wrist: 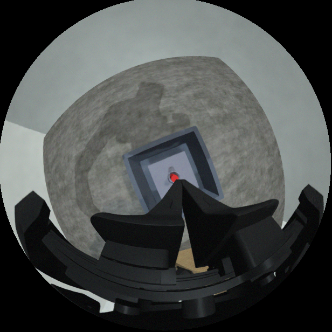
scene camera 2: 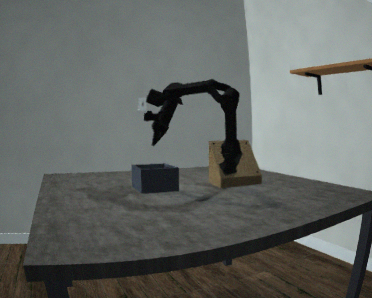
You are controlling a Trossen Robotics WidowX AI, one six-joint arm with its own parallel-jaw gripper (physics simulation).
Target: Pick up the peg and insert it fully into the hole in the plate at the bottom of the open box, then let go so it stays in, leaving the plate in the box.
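Where they show: gripper, fingertip midpoint: [scene camera 2: 152,145]; arm's base at its link origin: [scene camera 2: 228,168].
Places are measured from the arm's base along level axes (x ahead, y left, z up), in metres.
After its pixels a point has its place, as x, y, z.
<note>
The dark blue-grey open box [scene camera 2: 160,180] @[0.315, -0.008, -0.030] [wrist: 202,141] stands on the table, left of the arm's base in the scene view. The light grey plate [wrist: 160,169] lies at its bottom. The red peg [wrist: 174,177] shows at the round hole near the plate's middle, just beyond the fingertips in the wrist view; its lower part is hidden, so how deep it sits cannot be told. My gripper [scene camera 2: 153,144] @[0.316, -0.086, 0.106] [wrist: 179,183] is shut with nothing between its fingers. It points down above the box, clear of the rim. In the wrist view the fingers cover the box's near corner.
A tan slanted block [scene camera 2: 215,162] @[0.040, -0.043, 0.023] [wrist: 192,260] stands on the grey table [scene camera 2: 125,230] @[0.589, 0.427, -0.080] [wrist: 240,110] by the arm's base, right of the box in the scene view. A wooden shelf [scene camera 2: 335,67] is on the right wall. The arm's shadow falls on the table beside the box.
</note>
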